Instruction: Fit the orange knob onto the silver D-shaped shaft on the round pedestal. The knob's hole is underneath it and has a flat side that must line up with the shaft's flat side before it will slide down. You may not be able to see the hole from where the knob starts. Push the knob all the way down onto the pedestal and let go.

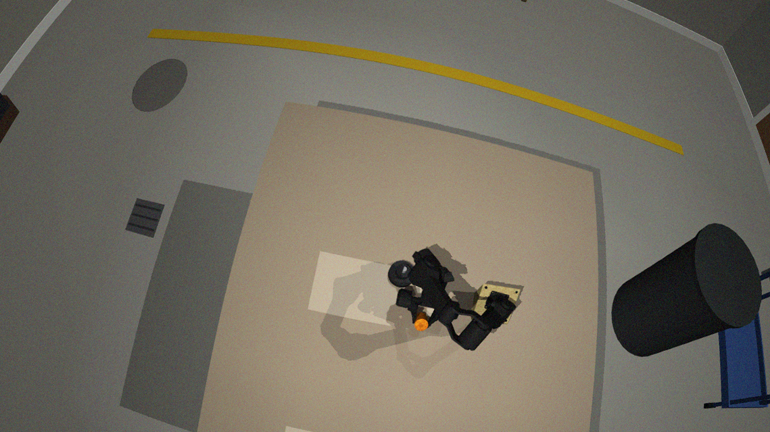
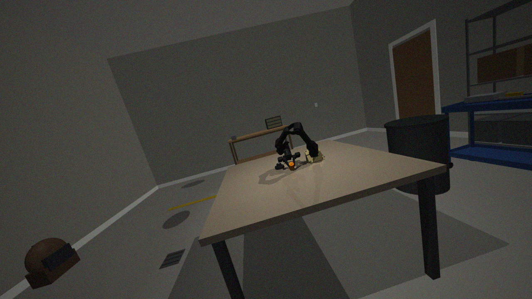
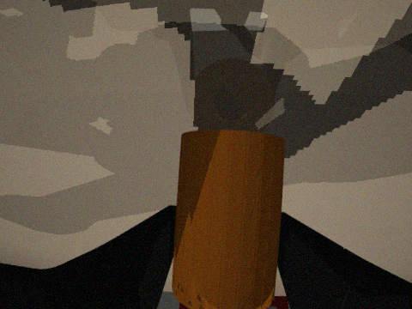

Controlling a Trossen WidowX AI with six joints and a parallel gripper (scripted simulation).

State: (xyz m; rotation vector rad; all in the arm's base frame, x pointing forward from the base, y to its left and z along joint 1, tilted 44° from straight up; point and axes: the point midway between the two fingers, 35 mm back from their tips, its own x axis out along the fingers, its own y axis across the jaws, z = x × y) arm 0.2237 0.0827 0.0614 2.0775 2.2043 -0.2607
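The round pedestal lies 15 cm to the right of my gripper tip and 9 cm ahead of it. Also, from my gripper tip: orange knob 1 cm above.
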